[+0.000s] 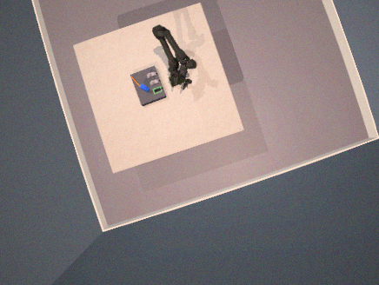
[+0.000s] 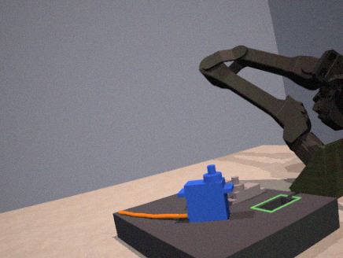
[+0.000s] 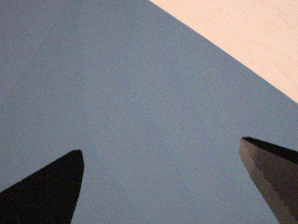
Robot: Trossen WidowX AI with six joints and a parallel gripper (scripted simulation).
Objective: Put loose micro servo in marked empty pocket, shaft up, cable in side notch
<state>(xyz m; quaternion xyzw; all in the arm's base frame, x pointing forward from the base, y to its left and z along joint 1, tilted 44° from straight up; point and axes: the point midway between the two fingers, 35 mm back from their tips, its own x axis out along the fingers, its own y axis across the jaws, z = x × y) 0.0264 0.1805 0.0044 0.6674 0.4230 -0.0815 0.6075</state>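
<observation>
The dark grey deck is 270 mm ahead of my gripper tip, 210 mm to the right of it and 170 mm below it.
</observation>
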